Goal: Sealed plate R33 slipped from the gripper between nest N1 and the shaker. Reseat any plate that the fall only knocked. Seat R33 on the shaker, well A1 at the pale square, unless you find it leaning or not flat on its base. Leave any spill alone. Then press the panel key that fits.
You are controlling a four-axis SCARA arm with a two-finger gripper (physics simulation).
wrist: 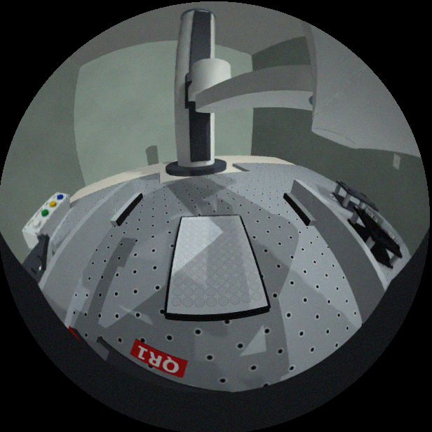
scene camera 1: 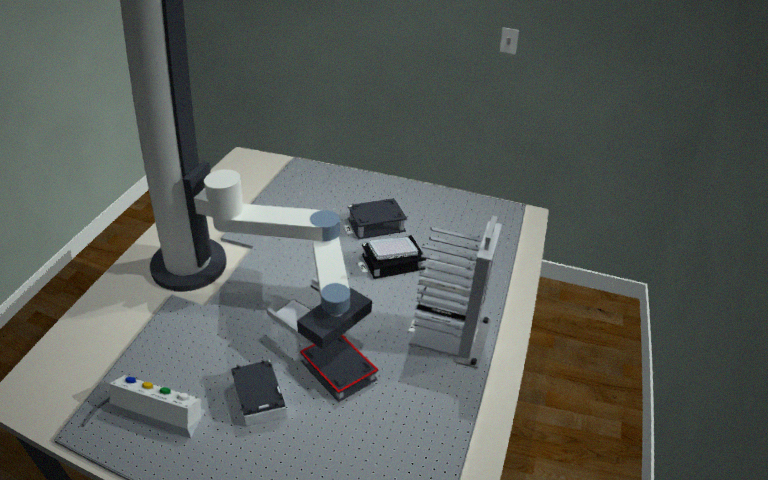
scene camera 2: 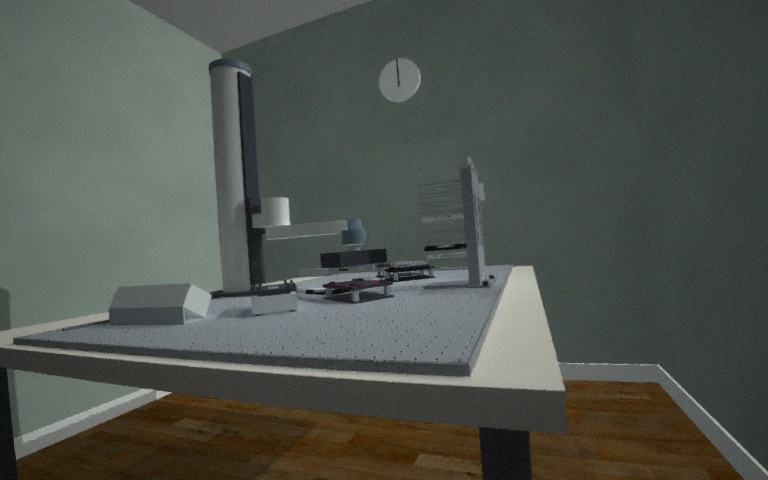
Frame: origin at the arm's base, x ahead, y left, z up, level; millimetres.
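Seen in the pictures: gripper, fingertip midpoint: (scene camera 1: 291, 295); arm's base at its link origin: (scene camera 1: 188, 265) (scene camera 2: 244, 294).
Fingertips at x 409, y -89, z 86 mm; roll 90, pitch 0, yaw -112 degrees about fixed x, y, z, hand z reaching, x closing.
Offsets run from my fingertips to a thing's top centre. "pt": to the spot under its first point.
A pale plate with a black base {25 mm ahead, 10 mm right, 59 mm down} (wrist: 215, 265) (scene camera 1: 295, 310) lies on the pegboard and looks flat; its R33 label does not show now. My gripper (wrist: 212, 183) is open above it, its fingers wide apart, one to each side. In scene camera 1 the gripper body hides part of the plate. The shaker {pt 47 mm ahead, 306 mm right, 18 mm down} (scene camera 1: 257, 387) (scene camera 2: 274, 302) has a dark bare top. The key panel {171 mm back, 441 mm right, 11 mm up} (scene camera 1: 155, 418) (scene camera 2: 147, 308) (wrist: 31, 234) has blue {248 mm back, 426 mm right, 2 mm up} (scene camera 1: 130, 379), yellow {198 mm back, 421 mm right, 2 mm up} (scene camera 1: 147, 384), green {148 mm back, 416 mm right, 2 mm up} (scene camera 1: 164, 390) and white {98 mm back, 411 mm right, 2 mm up} (scene camera 1: 182, 396) keys. Another pale plate {188 mm ahead, 316 mm left, 3 mm up} (scene camera 1: 393, 247) sits on a black nest at the back; its exact seating is unclear.
A red-edged dark nest {189 mm ahead, 143 mm right, 27 mm down} (scene camera 1: 345, 367) (scene camera 2: 357, 284) stands between shaker and rack; the QR1 label (wrist: 159, 358) lies near the plate. Another dark nest {81 mm ahead, 489 mm left, 14 mm down} (scene camera 1: 376, 210) stands at the back. The tall rack (scene camera 1: 474, 305) (scene camera 2: 472, 226) at the right holds a dark plate {398 mm ahead, 76 mm left, 49 mm up} (scene camera 1: 441, 312) (scene camera 2: 445, 247).
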